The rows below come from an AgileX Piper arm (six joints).
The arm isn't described. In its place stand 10 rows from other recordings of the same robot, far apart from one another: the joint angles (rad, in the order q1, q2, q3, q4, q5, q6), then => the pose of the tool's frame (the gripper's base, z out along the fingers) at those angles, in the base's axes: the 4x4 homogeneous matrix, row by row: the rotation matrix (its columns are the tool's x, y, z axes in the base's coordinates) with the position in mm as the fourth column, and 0 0 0 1 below.
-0.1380 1.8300 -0.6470 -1.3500 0.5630 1.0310 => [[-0.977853, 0.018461, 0.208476, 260.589], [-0.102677, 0.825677, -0.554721, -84.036], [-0.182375, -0.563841, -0.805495, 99.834], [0, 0, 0, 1]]
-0.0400 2.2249 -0.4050 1.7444 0.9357 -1.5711 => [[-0.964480, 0.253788, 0.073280, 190.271], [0.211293, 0.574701, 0.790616, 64.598], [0.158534, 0.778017, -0.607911, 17.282], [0, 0, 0, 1]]
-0.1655 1.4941 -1.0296 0.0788 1.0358 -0.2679 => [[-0.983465, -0.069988, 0.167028, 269.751], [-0.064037, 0.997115, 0.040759, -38.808], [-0.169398, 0.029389, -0.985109, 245.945], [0, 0, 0, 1]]
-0.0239 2.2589 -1.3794 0.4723 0.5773 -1.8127 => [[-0.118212, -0.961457, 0.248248, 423.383], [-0.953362, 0.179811, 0.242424, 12.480], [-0.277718, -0.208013, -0.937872, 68.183], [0, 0, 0, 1]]
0.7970 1.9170 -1.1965 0.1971 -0.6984 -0.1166 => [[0.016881, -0.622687, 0.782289, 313.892], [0.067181, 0.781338, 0.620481, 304.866], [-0.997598, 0.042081, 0.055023, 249.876], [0, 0, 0, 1]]
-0.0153 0.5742 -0.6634 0.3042 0.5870 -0.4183 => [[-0.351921, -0.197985, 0.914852, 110.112], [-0.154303, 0.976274, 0.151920, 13.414], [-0.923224, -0.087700, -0.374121, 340.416], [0, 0, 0, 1]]
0.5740 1.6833 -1.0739 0.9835 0.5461 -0.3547 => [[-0.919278, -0.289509, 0.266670, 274.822], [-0.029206, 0.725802, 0.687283, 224.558], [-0.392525, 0.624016, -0.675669, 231.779], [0, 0, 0, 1]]
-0.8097 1.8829 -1.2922 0.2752 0.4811 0.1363 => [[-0.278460, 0.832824, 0.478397, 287.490], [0.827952, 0.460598, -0.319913, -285.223], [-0.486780, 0.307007, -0.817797, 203.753], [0, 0, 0, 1]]
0.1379 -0.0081 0.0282 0.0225 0.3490 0.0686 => [[-0.287327, -0.119509, 0.950348, 52.810], [0.050604, 0.988906, 0.139657, 8.036], [-0.956495, 0.088219, -0.278091, 172.770], [0, 0, 0, 1]]
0.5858 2.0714 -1.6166 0.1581 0.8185 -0.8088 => [[-0.211639, -0.944332, 0.251884, 365.660], [-0.908676, 0.285021, 0.305075, 255.165], [-0.359885, -0.164315, -0.918413, 199.042], [0, 0, 0, 1]]
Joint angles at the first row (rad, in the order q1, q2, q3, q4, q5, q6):
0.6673 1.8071 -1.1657 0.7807 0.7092 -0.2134
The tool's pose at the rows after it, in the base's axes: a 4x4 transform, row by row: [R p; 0 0 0 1], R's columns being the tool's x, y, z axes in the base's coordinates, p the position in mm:
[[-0.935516, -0.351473, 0.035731, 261.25], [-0.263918, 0.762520, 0.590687, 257.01], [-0.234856, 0.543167, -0.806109, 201.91], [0, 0, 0, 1]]
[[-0.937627, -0.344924, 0.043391, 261.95], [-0.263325, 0.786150, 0.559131, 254.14], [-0.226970, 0.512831, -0.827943, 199.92], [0, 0, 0, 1]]
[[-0.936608, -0.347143, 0.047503, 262.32], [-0.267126, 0.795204, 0.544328, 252.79], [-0.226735, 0.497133, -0.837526, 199.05], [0, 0, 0, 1]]
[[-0.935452, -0.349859, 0.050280, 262.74], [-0.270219, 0.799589, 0.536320, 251.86], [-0.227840, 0.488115, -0.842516, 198.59], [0, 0, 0, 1]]
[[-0.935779, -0.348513, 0.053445, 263.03], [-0.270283, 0.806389, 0.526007, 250.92], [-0.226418, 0.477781, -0.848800, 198.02], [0, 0, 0, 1]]
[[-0.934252, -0.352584, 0.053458, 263.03], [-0.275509, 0.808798, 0.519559, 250.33], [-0.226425, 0.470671, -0.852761, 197.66], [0, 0, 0, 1]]
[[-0.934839, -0.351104, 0.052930, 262.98], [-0.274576, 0.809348, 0.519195, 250.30], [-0.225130, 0.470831, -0.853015, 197.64], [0, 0, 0, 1]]
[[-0.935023, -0.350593, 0.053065, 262.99], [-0.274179, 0.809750, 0.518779, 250.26], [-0.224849, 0.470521, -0.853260, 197.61], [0, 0, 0, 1]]
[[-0.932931, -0.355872, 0.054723, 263.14], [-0.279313, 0.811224, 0.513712, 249.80], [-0.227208, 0.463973, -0.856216, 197.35], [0, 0, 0, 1]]
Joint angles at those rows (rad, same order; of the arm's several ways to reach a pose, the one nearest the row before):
0.6673 1.8071 -1.1657 0.7458 0.7092 -0.1843
0.6673 1.8071 -1.1658 0.6857 0.7092 -0.1333
0.6673 1.8071 -1.1657 0.6579 0.7092 -0.1154
0.6665 1.8071 -1.1658 0.6430 0.7092 -0.1082
0.6665 1.8071 -1.1658 0.6238 0.7092 -0.0929
0.6665 1.8071 -1.1657 0.6126 0.7112 -0.0892
0.6665 1.8071 -1.1658 0.6122 0.7118 -0.0873
0.6665 1.8071 -1.1657 0.6114 0.7118 -0.0862
0.6665 1.8071 -1.1657 0.6021 0.7118 -0.0851

